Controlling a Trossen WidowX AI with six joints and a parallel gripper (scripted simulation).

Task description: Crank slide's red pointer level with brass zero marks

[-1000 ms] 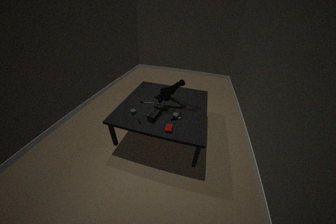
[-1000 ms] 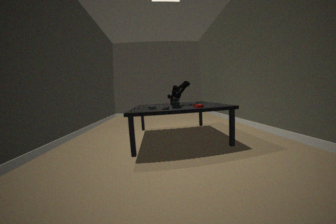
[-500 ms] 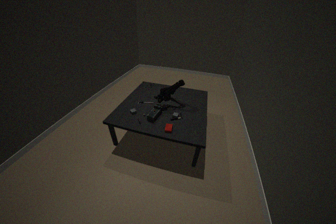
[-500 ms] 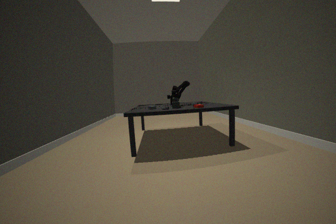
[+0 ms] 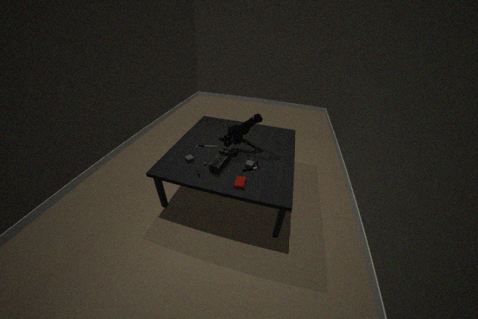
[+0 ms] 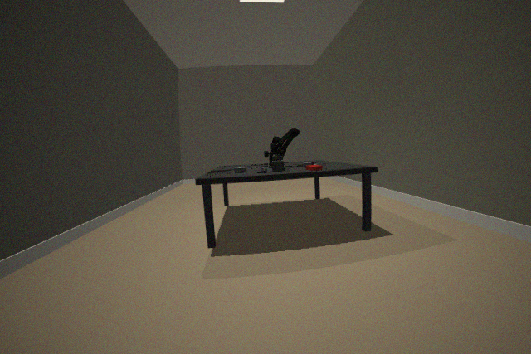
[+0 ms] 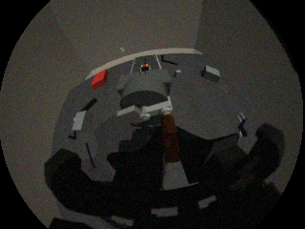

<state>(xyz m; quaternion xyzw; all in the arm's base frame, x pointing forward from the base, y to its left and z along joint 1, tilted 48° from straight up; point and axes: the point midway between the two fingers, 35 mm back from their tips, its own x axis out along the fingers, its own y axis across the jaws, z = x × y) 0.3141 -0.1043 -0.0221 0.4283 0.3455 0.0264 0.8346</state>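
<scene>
My gripper tip is now 170 mm short of the red pointer, 20 mm to the left of it and 10 mm below it. Round my gripper tip: crank handle: 20 mm behind, 20 mm above.
</scene>
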